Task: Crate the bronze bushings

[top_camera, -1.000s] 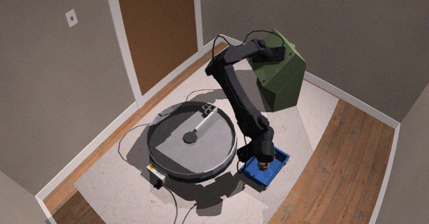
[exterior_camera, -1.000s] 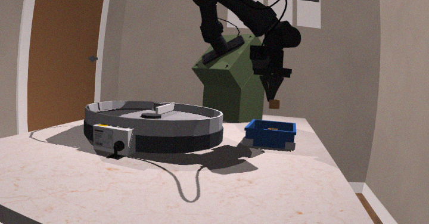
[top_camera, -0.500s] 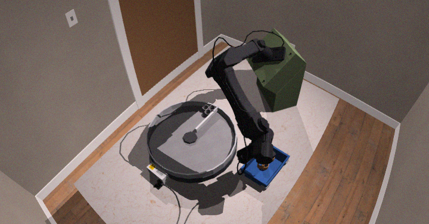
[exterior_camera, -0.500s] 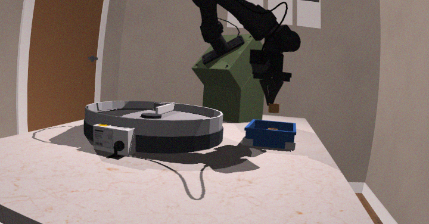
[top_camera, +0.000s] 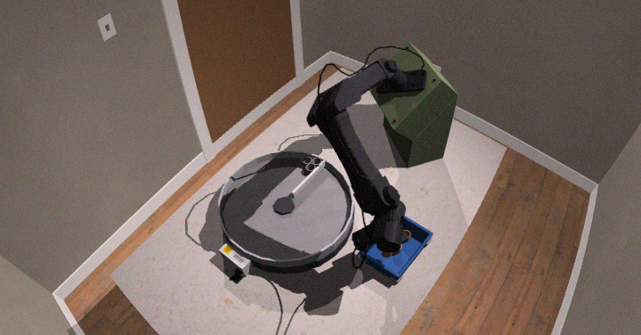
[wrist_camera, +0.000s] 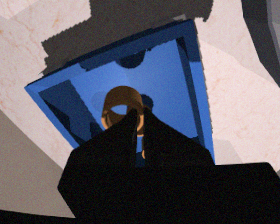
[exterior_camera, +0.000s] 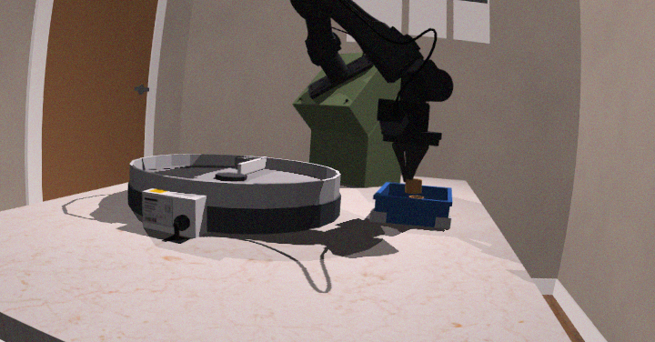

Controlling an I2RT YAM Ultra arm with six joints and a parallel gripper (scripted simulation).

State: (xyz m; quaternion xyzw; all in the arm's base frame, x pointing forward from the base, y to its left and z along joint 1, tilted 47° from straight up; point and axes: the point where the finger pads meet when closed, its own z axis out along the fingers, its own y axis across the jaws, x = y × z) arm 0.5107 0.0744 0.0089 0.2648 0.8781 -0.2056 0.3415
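My hand is 4 cm past the blue crate, 3 cm to the right of it and 6 cm above it. Also, from my hand: grey turntable 7 cm behind, 33 cm to the right, 3 cm below.
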